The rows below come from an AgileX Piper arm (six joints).
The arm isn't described. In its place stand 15 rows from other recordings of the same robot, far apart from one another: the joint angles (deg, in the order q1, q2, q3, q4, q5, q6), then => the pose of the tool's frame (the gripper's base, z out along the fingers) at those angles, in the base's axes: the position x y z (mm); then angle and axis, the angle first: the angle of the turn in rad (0 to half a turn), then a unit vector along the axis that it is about.
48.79, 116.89, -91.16, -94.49, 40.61, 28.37 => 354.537, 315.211, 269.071, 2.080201, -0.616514, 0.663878, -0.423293
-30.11, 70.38, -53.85, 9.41, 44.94, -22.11 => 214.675, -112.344, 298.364, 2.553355, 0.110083, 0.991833, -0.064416
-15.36, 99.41, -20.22, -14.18, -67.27, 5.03 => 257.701, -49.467, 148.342, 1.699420, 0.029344, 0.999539, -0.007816
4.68, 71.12, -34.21, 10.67, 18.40, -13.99 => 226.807, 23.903, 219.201, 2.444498, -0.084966, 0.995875, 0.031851
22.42, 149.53, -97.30, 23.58, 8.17, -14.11 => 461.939, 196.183, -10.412, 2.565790, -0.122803, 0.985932, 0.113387
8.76, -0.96, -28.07, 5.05, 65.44, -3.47 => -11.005, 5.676, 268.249, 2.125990, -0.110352, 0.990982, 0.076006
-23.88, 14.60, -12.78, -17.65, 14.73, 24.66 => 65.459, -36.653, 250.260, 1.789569, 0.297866, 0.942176, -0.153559
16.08, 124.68, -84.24, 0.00, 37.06, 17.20 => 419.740, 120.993, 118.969, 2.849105, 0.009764, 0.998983, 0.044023
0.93, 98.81, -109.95, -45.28, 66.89, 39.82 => 367.769, -53.509, 440.317, 2.265137, 0.295226, 0.913906, -0.278599
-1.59, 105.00, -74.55, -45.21, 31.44, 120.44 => 400.893, -44.827, 234.305, 2.362662, 0.701999, 0.706753, 0.087736
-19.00, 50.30, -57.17, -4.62, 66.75, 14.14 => 132.529, -52.756, 363.852, 2.533344, 0.280730, 0.958187, -0.055394
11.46, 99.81, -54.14, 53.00, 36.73, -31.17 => 309.535, 107.098, 175.566, 2.842803, -0.019694, 0.957920, 0.286360
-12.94, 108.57, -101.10, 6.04, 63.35, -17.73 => 406.664, -84.656, 306.975, 2.707869, -0.028232, 0.999582, -0.006276
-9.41, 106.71, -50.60, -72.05, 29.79, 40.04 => 319.952, -96.622, 130.772, 2.841507, -0.105089, 0.946059, -0.306478
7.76, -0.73, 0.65, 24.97, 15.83, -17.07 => 52.236, 17.694, 187.432, 1.765441, -0.054313, 0.984908, 0.164335
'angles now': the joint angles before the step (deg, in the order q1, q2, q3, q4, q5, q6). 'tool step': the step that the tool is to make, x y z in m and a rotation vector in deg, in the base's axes. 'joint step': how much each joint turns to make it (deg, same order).
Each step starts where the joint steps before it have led.
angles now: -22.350, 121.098, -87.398, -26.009, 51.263, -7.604
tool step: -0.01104, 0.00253, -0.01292, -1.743, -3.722, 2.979
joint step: -0.407, -2.093, 7.448, -3.788, -9.670, 2.693
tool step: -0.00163, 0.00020, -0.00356, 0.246, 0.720, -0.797
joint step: -0.001, 0.308, 0.297, -0.172, 0.475, 0.777
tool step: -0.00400, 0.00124, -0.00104, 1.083, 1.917, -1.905
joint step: 0.001, 0.000, 0.002, 1.121, 2.601, 0.241
